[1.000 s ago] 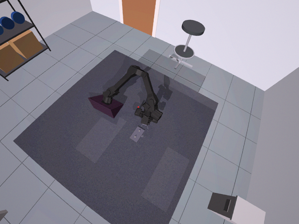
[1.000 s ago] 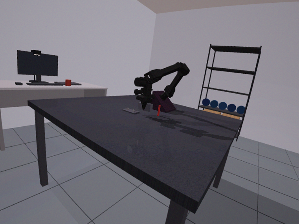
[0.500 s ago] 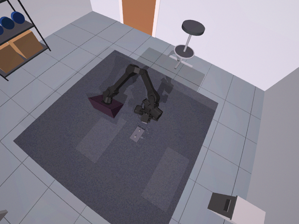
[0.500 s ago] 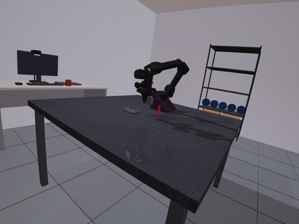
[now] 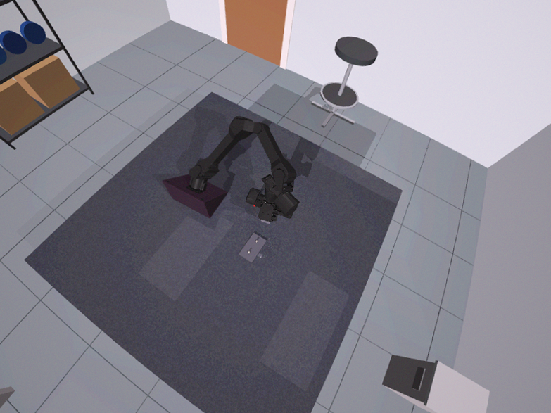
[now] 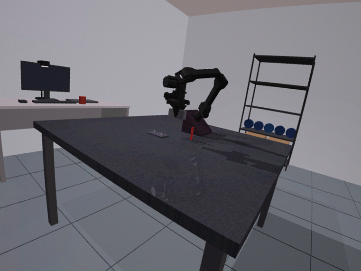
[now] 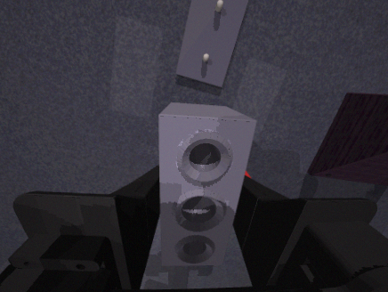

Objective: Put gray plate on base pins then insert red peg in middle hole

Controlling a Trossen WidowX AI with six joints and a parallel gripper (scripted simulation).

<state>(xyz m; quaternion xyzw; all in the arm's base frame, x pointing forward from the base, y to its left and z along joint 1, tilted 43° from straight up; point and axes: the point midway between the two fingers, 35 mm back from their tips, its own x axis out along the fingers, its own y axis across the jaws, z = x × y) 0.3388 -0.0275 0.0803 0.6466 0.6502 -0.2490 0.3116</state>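
The flat base lies 10 mm behind my gripper tip, 130 mm to the right of it and 130 mm below it. Also, from my gripper tip: red peg (100 mm behind, 60 mm to the left, 100 mm below); then gray plate (30 mm above).
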